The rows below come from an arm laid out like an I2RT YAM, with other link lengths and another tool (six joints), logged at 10 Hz.
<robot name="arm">
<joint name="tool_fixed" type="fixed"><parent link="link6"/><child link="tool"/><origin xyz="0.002 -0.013 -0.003" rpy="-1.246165 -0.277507 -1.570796"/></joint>
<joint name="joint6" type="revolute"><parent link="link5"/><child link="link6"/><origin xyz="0.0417 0 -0.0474"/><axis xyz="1 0 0"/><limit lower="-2.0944" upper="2.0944"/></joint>
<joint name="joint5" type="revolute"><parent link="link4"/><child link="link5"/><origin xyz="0.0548 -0.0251 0.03"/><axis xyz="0 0 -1"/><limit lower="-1.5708" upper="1.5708"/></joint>
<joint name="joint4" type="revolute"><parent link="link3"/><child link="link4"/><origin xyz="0.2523 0.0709 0.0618"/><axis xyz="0 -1 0"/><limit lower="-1.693" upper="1.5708"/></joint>
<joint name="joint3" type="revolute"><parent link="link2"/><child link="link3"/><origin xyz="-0.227 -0.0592 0"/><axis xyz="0 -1 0"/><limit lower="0" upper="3.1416"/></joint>
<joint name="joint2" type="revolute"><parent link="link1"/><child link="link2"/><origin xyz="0.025 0.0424 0.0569"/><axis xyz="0 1 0"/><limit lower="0" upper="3.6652"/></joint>
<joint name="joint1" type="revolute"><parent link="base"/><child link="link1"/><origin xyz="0 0 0.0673"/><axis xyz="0 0 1"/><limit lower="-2.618" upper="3.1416"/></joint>
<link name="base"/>
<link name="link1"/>
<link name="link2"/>
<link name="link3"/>
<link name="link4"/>
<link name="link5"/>
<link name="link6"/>
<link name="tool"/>
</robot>
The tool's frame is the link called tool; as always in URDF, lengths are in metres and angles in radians.
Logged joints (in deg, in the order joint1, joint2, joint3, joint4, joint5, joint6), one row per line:
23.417, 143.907, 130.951, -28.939, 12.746, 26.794
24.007, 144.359, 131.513, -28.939, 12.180, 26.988
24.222, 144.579, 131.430, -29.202, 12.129, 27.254
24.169, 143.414, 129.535, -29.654, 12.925, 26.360
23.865, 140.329, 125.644, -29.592, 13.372, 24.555
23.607, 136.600, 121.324, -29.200, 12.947, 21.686
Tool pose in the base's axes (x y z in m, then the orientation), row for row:
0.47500, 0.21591, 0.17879, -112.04, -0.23, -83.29
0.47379, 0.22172, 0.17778, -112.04, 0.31, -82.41
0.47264, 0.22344, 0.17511, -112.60, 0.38, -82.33
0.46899, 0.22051, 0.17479, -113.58, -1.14, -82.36
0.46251, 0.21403, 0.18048, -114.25, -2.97, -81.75
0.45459, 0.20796, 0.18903, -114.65, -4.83, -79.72
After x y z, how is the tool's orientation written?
As angles about the fixed x, y, z axes (roll, pitch, yaw), in degrees.
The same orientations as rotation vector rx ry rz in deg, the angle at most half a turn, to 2 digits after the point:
-89.24, 79.14, -53.60
-89.37, 78.54, -52.58
-89.79, 78.86, -52.16
-91.50, 79.00, -53.01
-93.52, 78.24, -53.95
-96.07, 75.90, -54.27

